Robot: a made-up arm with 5 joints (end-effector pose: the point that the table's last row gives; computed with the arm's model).
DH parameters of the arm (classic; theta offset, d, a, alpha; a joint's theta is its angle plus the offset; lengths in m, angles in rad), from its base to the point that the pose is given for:
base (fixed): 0 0.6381 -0.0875 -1.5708
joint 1: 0 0.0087 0.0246 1.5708
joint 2: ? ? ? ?
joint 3: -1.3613 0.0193 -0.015 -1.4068
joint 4: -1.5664 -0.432 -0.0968 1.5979
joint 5: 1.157 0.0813 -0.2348 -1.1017
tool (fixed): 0.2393 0.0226 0 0
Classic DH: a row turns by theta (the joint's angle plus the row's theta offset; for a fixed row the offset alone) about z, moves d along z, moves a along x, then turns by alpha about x.
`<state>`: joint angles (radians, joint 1 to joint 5).
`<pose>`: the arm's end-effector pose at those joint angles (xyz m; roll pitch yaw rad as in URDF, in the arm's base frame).
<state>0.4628 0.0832 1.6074 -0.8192 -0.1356</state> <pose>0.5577 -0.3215 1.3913 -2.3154 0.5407 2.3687</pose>
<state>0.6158 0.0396 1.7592 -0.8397 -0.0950</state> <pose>0.6984 -0.3334 1.2174 -2.0999 0.3479 2.4514</pose>
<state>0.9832 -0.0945 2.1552 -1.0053 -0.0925</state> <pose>0.7841 -0.3949 0.6731 -1.7176 -0.2618 2.3553</pose>
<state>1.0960 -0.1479 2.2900 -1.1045 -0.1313</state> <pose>0.7131 -0.4196 0.5047 -1.5741 -0.4629 2.1925</pose>
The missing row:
joint 2: -0.1628 0.4285 0.006 -1.5572
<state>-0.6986 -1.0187 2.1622 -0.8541 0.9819</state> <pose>-0.6493 -0.4162 1.3678 2.4718 1.0375 0.2138</pose>
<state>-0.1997 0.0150 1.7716 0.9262 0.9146</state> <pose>-0.0784 -0.0497 1.7146 0.2328 0.9245 -2.7333</pose>
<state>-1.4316 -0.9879 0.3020 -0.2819 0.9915</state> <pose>-0.7718 0.5118 0.4236 3.0318 0.0214 -1.4643</pose>
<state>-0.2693 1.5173 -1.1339 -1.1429 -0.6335</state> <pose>0.0493 -0.5127 0.8518 0.4025 0.0895 1.9846</pose>
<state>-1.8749 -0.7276 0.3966 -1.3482 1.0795</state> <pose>-0.6433 0.3205 0.0047 2.8846 -0.6845 -2.1149</pose>
